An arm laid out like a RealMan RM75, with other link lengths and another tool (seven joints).
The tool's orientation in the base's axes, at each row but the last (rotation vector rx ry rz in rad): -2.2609, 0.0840, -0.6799; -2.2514, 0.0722, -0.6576; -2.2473, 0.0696, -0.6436; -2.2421, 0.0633, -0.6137; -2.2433, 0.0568, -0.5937; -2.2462, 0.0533, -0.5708; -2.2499, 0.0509, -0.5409; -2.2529, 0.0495, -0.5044
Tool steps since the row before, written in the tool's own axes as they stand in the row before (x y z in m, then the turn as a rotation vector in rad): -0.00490, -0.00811, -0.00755, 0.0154, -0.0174, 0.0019; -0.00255, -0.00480, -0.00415, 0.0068, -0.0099, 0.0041; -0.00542, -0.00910, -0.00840, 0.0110, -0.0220, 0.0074; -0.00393, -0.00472, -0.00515, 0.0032, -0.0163, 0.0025; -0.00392, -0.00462, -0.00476, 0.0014, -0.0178, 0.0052; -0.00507, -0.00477, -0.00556, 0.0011, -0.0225, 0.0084; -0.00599, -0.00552, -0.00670, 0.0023, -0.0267, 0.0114; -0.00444, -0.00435, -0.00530, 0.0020, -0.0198, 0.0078
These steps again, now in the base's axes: -0.00911, 0.00208, 0.00771, 0.0116, 0.0096, 0.0178; -0.00491, 0.00121, 0.00460, 0.0064, 0.0080, 0.0076; -0.01002, 0.00195, 0.00886, 0.0098, 0.0176, 0.0160; -0.00647, 0.00060, 0.00469, 0.0015, 0.0121, 0.0115; -0.00623, 0.00072, 0.00448, 0.0009, 0.0154, 0.0104; -0.00755, 0.00044, 0.00470, 0.0013, 0.0209, 0.0118; -0.00885, 0.00024, 0.00573, 0.0030, 0.0256, 0.0135; -0.00661, 0.00001, 0.00480, 0.0022, 0.0185, 0.0105
